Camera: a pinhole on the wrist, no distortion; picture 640 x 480 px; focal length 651.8 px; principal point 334.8 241.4 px. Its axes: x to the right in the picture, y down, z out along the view. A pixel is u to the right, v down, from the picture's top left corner.
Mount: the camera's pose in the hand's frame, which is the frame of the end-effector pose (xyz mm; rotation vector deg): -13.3 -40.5 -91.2 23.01 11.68 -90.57
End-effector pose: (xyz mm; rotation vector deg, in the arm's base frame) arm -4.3 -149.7 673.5 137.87 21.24 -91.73
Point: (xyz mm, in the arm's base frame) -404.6 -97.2 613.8
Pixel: 290.3 219.4
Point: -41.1 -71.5 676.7
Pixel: 369.6 345.9
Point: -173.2 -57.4 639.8
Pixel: 371.6 297.2
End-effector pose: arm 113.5 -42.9 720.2 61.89 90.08 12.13
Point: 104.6 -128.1 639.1
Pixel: 356.7 354.3
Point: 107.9 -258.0 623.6
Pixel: 484.7 129.1
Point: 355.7 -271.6 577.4
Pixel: 162.8 272.6
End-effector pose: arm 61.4 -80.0 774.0 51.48 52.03 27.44
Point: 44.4 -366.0 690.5
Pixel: outside the picture
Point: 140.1 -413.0 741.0
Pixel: 422.1 37.2
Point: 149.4 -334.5 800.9
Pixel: 261.8 57.4
